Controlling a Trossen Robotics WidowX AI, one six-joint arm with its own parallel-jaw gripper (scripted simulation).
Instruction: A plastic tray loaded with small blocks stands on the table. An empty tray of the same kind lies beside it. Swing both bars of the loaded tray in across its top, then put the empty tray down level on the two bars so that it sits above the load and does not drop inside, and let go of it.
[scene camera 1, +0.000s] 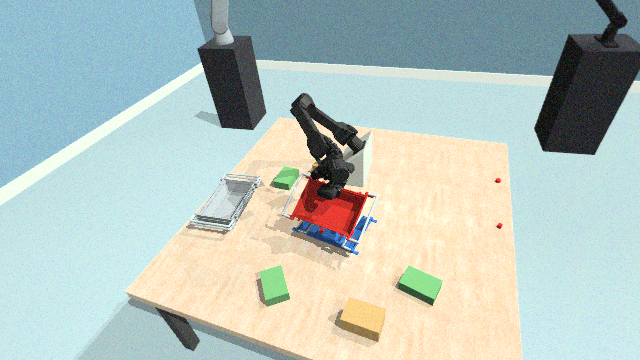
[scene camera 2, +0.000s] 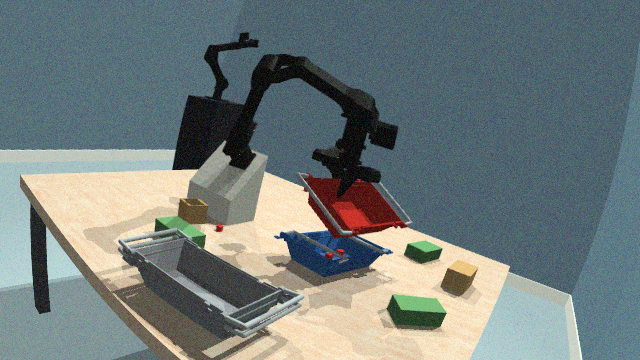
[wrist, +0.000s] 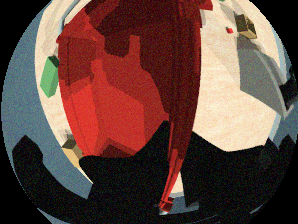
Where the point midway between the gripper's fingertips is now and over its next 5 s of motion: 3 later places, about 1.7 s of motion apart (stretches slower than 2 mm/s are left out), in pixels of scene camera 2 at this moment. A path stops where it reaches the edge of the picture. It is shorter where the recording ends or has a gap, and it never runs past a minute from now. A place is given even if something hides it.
The gripper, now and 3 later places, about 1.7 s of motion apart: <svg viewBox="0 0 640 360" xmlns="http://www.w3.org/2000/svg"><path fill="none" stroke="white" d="M336 197L328 215L325 220L320 226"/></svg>
